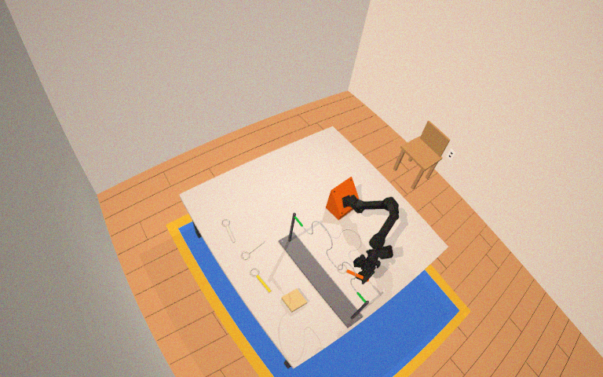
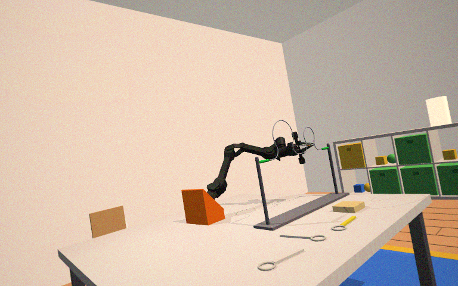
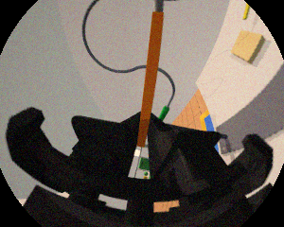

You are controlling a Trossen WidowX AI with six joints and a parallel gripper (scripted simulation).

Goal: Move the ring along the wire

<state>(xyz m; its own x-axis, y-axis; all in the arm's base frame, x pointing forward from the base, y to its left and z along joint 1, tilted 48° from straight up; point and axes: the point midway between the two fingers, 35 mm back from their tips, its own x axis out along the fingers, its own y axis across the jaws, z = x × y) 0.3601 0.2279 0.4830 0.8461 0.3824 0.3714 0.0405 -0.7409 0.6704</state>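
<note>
The ring with orange handle lies 80 mm to the right of my gripper tip and 20 mm ahead of it. Also, from my gripper tip: tan block (300 mm below, 240 mm ahead, 170 mm to the right); yellow-handled ring (390 mm to the right, 340 mm ahead, 310 mm below).
</note>
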